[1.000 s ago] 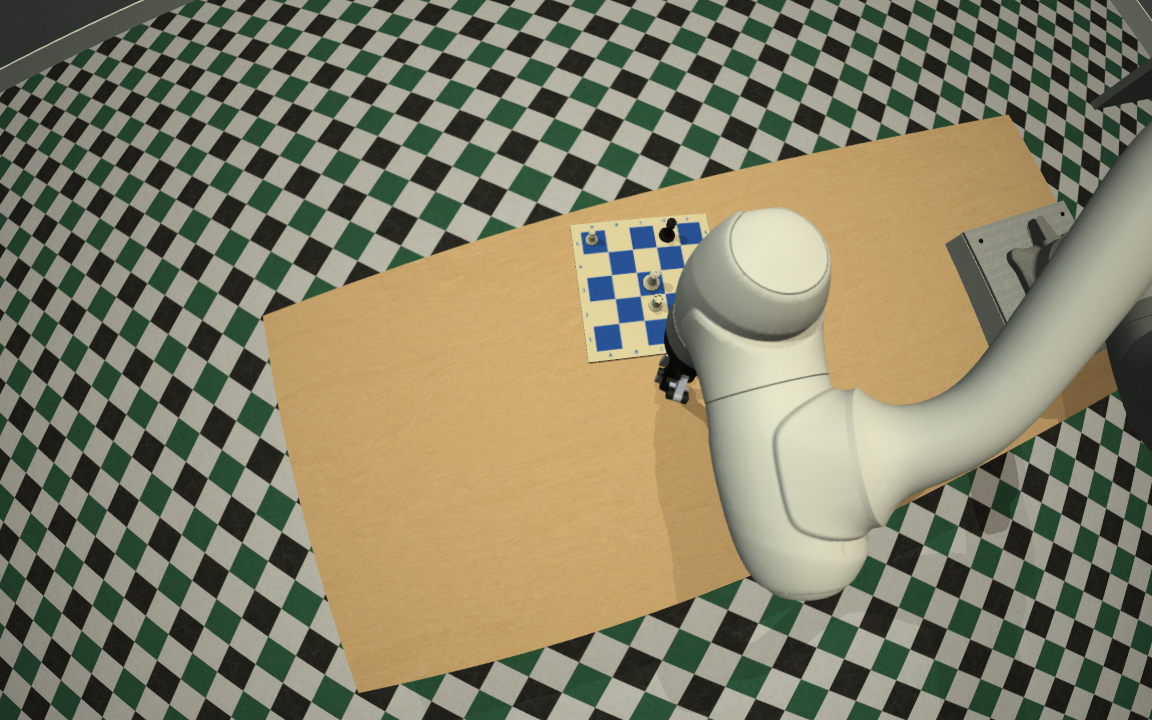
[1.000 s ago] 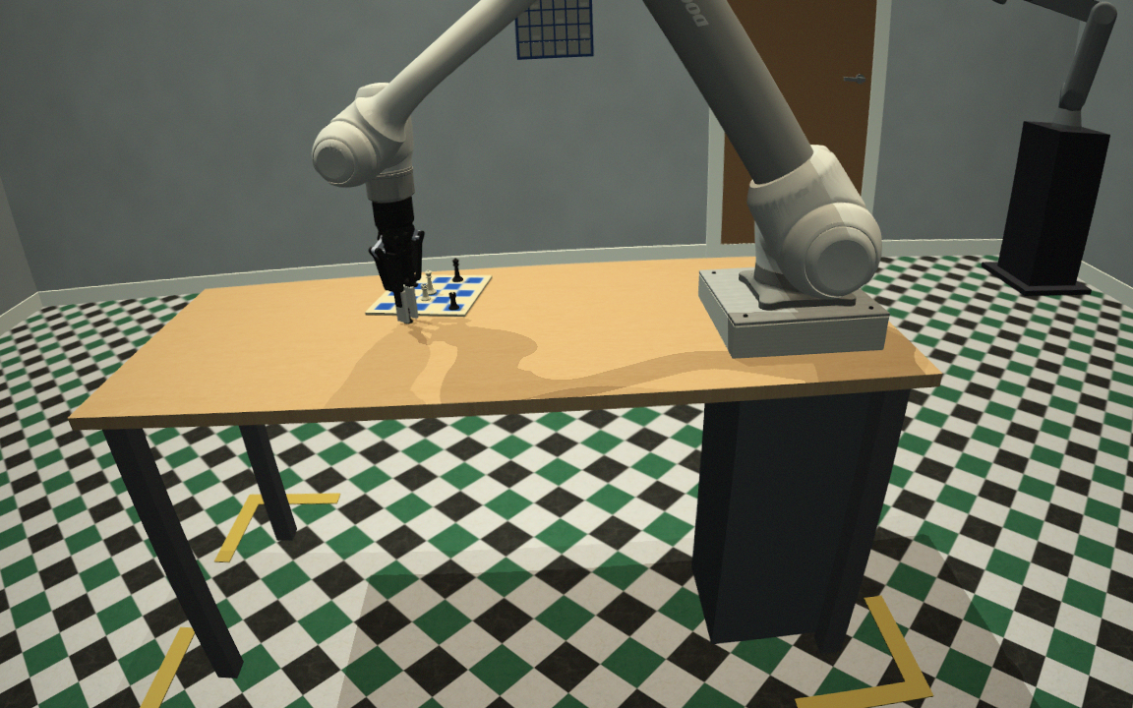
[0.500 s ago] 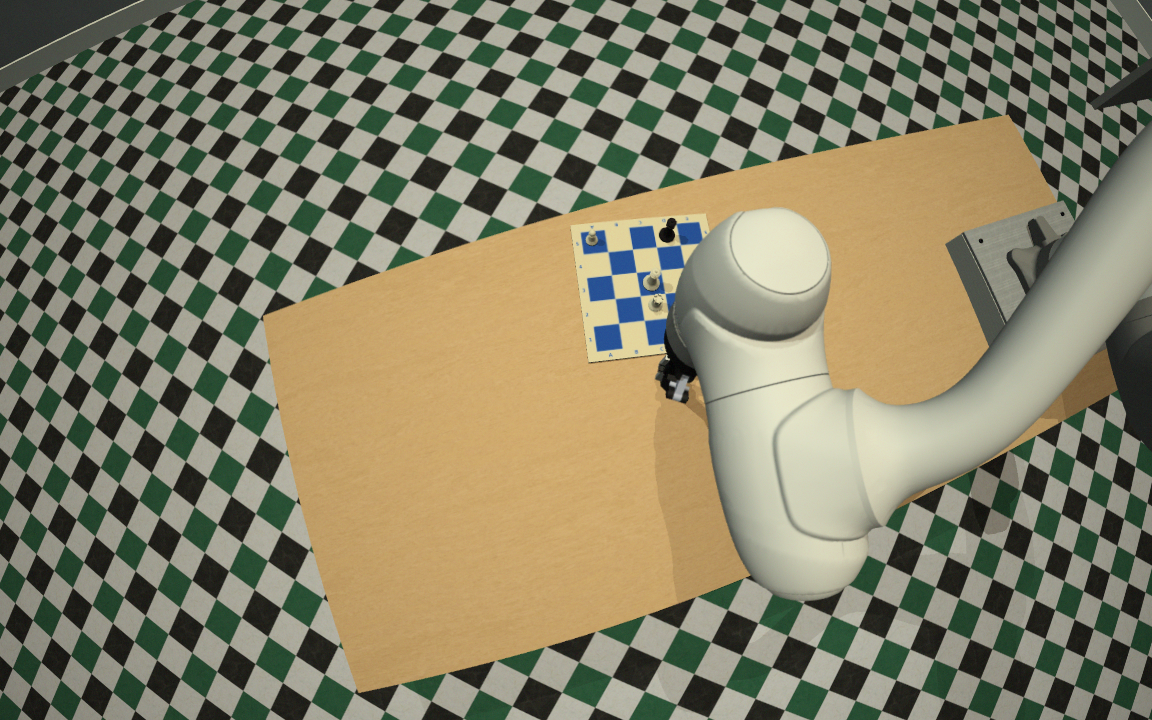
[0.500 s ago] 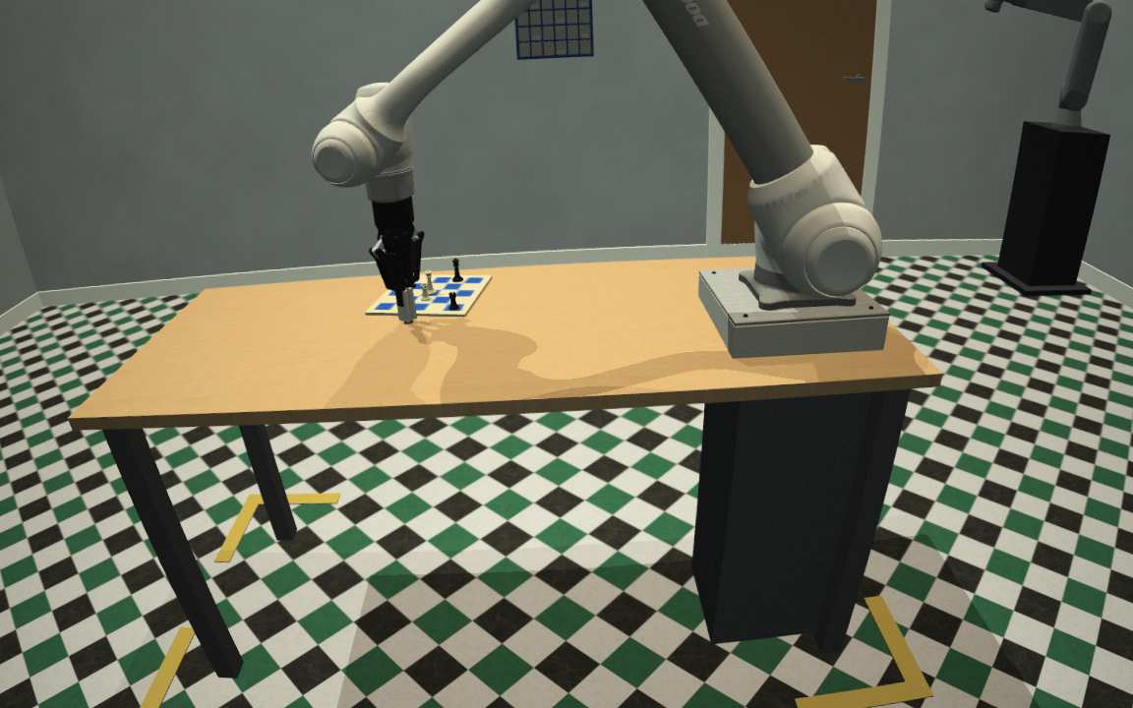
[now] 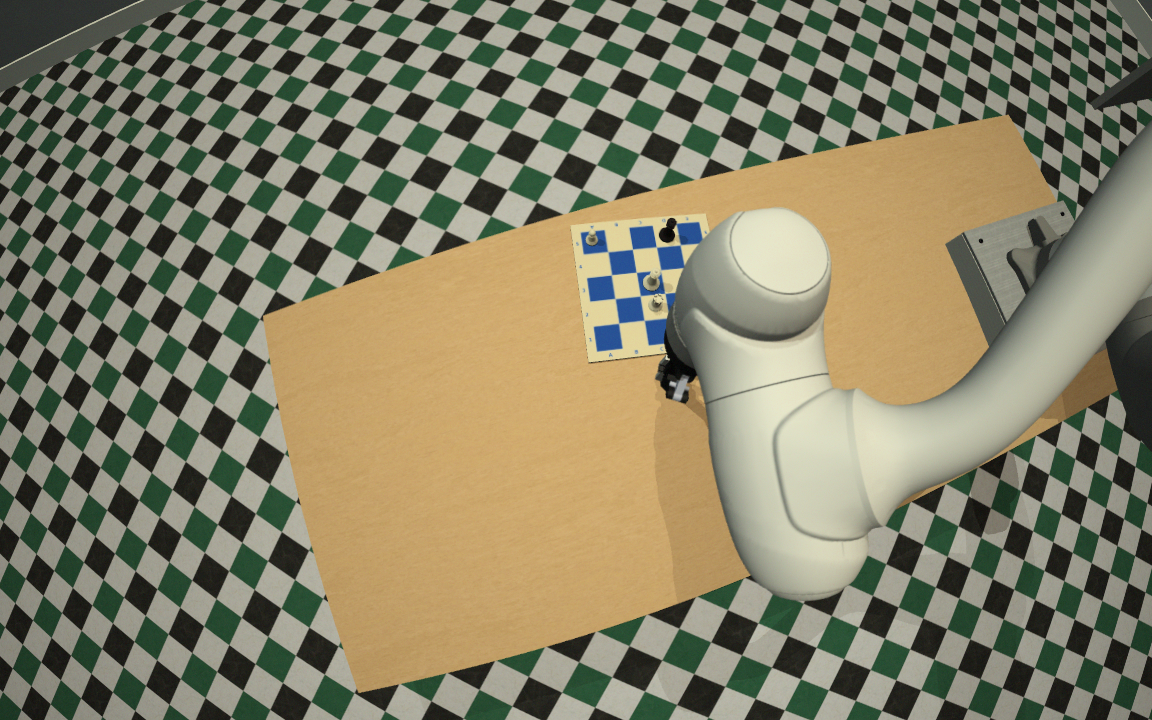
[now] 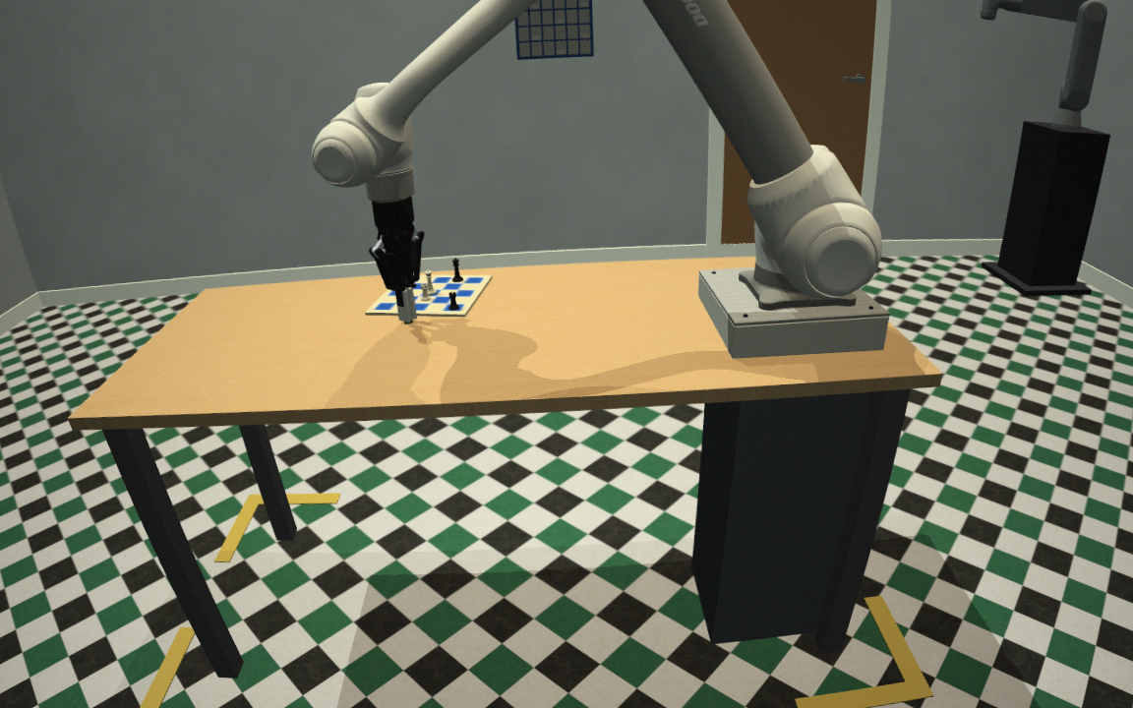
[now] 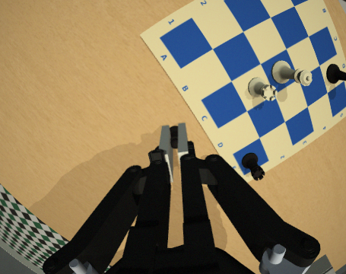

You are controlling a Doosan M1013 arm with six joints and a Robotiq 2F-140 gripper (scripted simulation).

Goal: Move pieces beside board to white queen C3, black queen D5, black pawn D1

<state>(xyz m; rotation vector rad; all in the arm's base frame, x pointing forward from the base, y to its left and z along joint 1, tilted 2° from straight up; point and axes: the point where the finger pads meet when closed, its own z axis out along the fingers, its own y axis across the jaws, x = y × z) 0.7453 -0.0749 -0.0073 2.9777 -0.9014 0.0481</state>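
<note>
The white queen is 14 cm to the right of my hand, 2 cm behind it and 1 cm below it. Also, from my hand: cream board: 14 cm to the right, 4 cm below, 2 cm behind; then black queen: 21 cm to the right, 7 cm behind, 1 cm below; then black pawn: 3 cm below.
</note>
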